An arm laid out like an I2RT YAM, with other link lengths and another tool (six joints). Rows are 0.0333 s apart.
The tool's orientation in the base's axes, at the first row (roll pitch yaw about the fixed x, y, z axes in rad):
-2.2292, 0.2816, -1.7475
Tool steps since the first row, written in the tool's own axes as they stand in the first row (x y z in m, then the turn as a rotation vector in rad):
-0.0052, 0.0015, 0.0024, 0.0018, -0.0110, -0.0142
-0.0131, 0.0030, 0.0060, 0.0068, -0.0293, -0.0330
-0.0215, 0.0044, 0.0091, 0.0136, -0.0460, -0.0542
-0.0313, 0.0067, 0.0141, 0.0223, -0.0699, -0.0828
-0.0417, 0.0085, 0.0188, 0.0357, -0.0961, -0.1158
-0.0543, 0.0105, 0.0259, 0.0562, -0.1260, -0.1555
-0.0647, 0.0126, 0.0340, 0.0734, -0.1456, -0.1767
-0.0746, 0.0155, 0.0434, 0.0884, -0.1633, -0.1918
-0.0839, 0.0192, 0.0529, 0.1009, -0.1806, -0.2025
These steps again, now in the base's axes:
0.0020, 0.0055, -0.0011, -0.0056, -0.0057, 0.0162
0.0054, 0.0135, -0.0022, -0.0113, -0.0169, 0.0398
0.0085, 0.0220, -0.0027, -0.0202, -0.0293, 0.0630
0.0129, 0.0322, -0.0047, -0.0313, -0.0461, 0.0956
0.0175, 0.0427, -0.0059, -0.0455, -0.0682, 0.1312
0.0242, 0.0555, -0.0081, -0.0642, -0.0984, 0.1715
0.0313, 0.0662, -0.0116, -0.0732, -0.1216, 0.1941
0.0390, 0.0768, -0.0166, -0.0780, -0.1419, 0.2122
0.0461, 0.0871, -0.0224, -0.0790, -0.1597, 0.2282

